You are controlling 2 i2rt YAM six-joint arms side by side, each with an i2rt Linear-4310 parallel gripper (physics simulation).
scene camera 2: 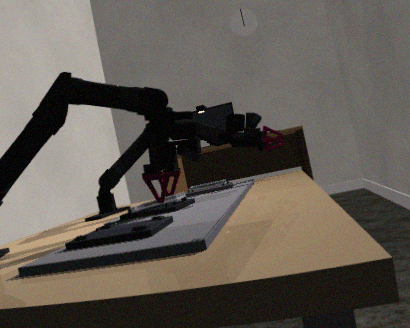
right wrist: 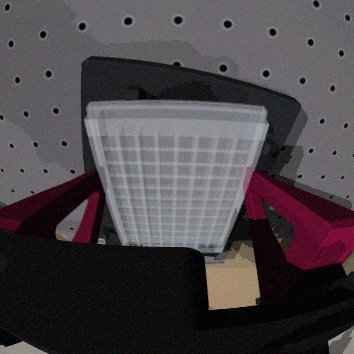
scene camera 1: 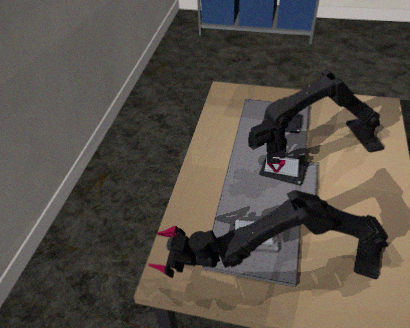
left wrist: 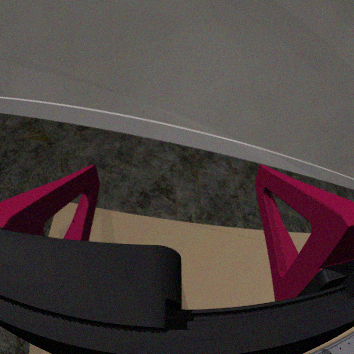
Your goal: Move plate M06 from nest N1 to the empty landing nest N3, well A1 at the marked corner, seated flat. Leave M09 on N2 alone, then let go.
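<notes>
The clear gridded plate (scene camera 1: 290, 167) (right wrist: 175, 150), taken as M06, is between the fingers of my right gripper (scene camera 1: 276, 165) (scene camera 2: 161, 200) (right wrist: 174, 175), which is shut on it. The plate is low over or on the dark middle nest (scene camera 1: 280, 177) (right wrist: 107, 77). In the right wrist view the nest's far edge slants relative to the plate; whether the plate is seated flat is hidden. Another clear plate (scene camera 1: 246, 224) (scene camera 2: 210, 186), likely M09, lies at the lower nest, partly under my left arm. My left gripper (scene camera 1: 154, 249) (scene camera 2: 273, 138) (left wrist: 176, 173) is open and empty, beyond the board's left side. Nest labels are unreadable.
A grey perforated board (scene camera 1: 240, 185) (scene camera 2: 185, 247) (right wrist: 40, 110) carries the nests. Another dark nest (scene camera 1: 296, 124) (scene camera 2: 120, 232) without a plate stands at its far end in scene camera 1. My left arm crosses above the lower plate. The wooden table (scene camera 1: 200, 145) (scene camera 2: 280, 240) surrounds the board.
</notes>
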